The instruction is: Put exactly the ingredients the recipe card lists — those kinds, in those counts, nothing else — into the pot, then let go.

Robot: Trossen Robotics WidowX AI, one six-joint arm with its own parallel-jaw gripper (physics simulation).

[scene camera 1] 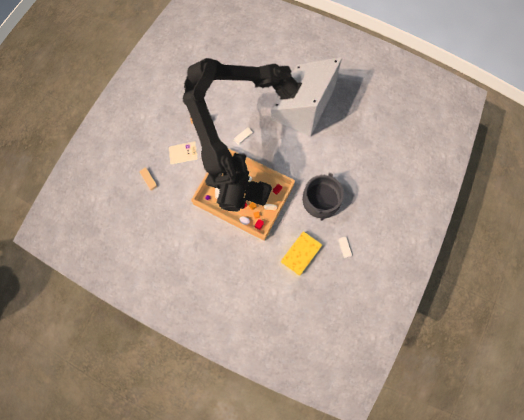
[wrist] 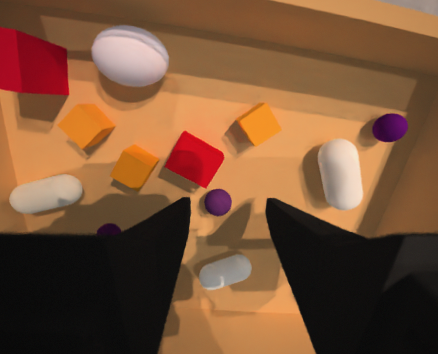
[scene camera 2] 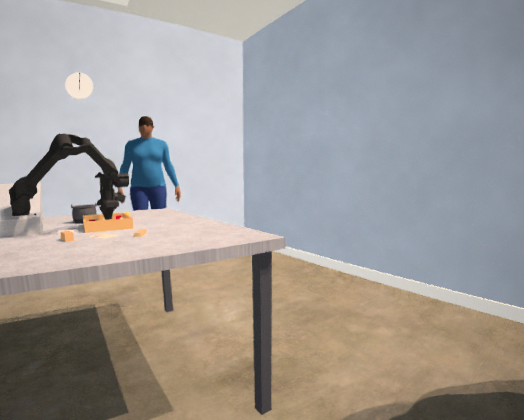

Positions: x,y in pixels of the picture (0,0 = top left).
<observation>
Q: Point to a purple ball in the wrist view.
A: At 391,127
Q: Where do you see a pale egg shape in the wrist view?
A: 128,55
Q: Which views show the orange cube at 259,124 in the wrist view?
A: The wrist view only.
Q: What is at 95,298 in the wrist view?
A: My gripper.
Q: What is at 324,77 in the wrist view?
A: A wooden tray.
</observation>
